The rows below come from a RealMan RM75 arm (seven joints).
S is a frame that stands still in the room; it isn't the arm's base.
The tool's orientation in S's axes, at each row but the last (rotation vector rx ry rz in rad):
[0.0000, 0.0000, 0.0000]
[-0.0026, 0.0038, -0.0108]
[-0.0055, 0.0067, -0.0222]
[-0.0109, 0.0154, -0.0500]
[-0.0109, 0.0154, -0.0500]
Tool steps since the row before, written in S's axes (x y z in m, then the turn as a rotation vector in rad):
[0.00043, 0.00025, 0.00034, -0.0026, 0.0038, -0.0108]
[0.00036, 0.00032, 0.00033, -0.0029, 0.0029, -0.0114]
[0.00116, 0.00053, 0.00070, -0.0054, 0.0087, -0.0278]
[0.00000, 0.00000, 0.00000, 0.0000, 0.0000, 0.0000]
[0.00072, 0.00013, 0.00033, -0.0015, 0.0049, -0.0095]
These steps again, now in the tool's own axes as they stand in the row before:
[0.00043, 0.00025, 0.00034, -0.0026, 0.0038, -0.0108]
[0.00036, 0.00032, 0.00033, -0.0029, 0.0029, -0.0114]
[0.00114, 0.00055, 0.00071, -0.0054, 0.0087, -0.0278]
[0.00000, 0.00000, 0.00000, 0.0000, 0.0000, 0.0000]
[0.00071, 0.00016, 0.00034, -0.0016, 0.0049, -0.0095]

